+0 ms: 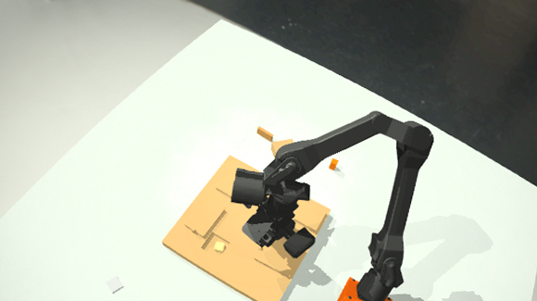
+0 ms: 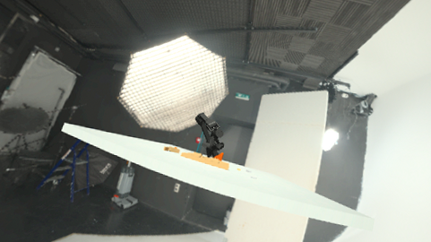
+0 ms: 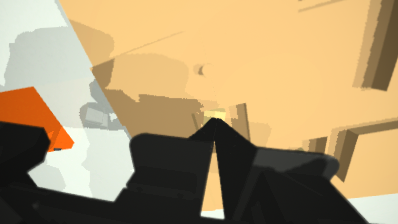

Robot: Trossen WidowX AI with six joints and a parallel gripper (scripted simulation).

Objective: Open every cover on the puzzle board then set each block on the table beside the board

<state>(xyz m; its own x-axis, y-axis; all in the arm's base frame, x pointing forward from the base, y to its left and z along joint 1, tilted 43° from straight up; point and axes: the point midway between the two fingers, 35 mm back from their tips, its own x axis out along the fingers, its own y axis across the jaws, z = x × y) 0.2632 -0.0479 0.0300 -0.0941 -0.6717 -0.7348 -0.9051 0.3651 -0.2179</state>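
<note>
Right now the tan puzzle board is 5 cm ahead of my gripper tip and 2 cm to the right of it. From my gripper tip the other things lie so: orange block 7 cm behind, 27 cm to the right, 1 cm below; tan bar 14 cm ahead, 27 cm to the right, 1 cm below; tan box 6 cm ahead, 24 cm to the right, 1 cm below.
</note>
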